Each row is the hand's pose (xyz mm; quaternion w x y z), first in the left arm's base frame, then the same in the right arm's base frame.
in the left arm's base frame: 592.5 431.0 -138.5 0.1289 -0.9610 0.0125 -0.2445
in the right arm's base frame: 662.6 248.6 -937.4 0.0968 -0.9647 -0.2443 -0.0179
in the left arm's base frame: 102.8 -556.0 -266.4 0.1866 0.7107 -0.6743 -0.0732
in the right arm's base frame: 770.4 -845.2 -787.8 0.3854 0.8189 -0.4158 -0.0894
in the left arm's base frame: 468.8 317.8 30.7 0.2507 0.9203 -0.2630 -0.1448
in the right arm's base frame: 677.2 141.2 -725.2 0.4076 0.8866 0.0328 -0.2161
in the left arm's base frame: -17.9 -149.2 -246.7 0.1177 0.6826 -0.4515 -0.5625
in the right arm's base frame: 462.2 -555.2 -751.0 0.4079 0.6480 -0.2712 -0.5833
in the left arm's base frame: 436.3 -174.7 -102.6 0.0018 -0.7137 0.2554 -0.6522
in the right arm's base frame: 876.7 -323.7 -798.6 0.0640 -0.8614 -0.0103 -0.5038
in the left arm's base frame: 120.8 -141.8 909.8 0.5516 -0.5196 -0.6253 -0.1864
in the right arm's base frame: 915.3 -169.7 250.4 0.6378 -0.4062 -0.6421 0.1263
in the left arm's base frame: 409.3 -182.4 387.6 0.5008 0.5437 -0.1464 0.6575
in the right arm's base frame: 1007.1 -209.8 -339.1 0.3717 0.6273 0.1612 0.6652
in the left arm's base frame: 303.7 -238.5 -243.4 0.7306 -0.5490 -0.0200 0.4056
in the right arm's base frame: 764.4 -477.9 -869.8 0.5322 -0.5024 0.0068 0.6814
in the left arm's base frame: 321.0 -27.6 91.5 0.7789 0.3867 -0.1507 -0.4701
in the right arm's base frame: 765.2 -201.8 -585.8 0.9223 0.2457 0.0638 -0.2915
